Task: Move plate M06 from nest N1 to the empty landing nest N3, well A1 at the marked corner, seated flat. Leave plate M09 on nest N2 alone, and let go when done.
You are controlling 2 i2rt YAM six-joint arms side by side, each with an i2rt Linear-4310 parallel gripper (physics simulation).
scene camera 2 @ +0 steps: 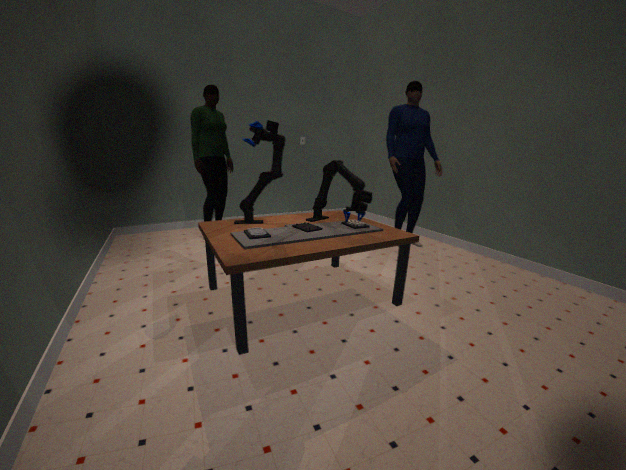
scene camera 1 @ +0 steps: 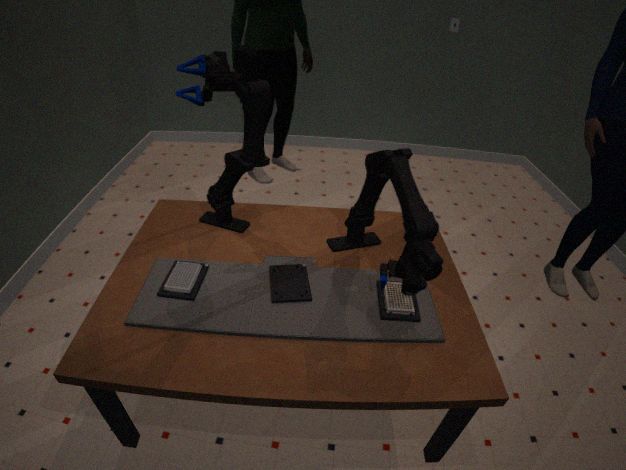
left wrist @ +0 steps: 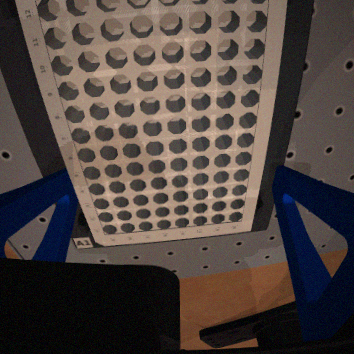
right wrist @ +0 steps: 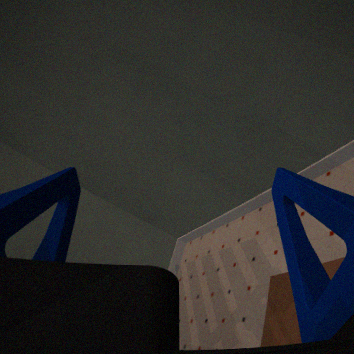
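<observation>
A white 96-well plate point(scene camera 1: 399, 300) point(scene camera 2: 355, 223) point(left wrist: 172, 137) sits on a dark nest point(scene camera 1: 399, 317) point(left wrist: 295, 60) at the right of the mat. An A1 label point(left wrist: 83, 243) marks the nest's lower left corner in the left wrist view. My left gripper point(scene camera 1: 403, 285) point(scene camera 2: 353, 217) point(left wrist: 175, 176) is open, its fingers apart on both sides of this plate's near end. The empty dark nest point(scene camera 1: 289, 283) point(scene camera 2: 307, 227) is in the middle. Another white plate point(scene camera 1: 183, 276) point(scene camera 2: 257, 231) sits on the left nest point(scene camera 1: 174, 294). Plate and nest names are unreadable. My right gripper point(scene camera 1: 176, 80) point(scene camera 2: 247, 132) point(right wrist: 175, 178) is open and empty, high up.
The grey mat point(scene camera 1: 227, 316) point(scene camera 2: 283, 239) lies on the wooden table point(scene camera 1: 252, 371) point(scene camera 2: 222, 247) and bears all three nests. A person in green point(scene camera 1: 270, 30) point(scene camera 2: 209, 131) stands behind the table; a person in blue point(scene camera 1: 609, 91) point(scene camera 2: 410, 131) stands behind it at the right.
</observation>
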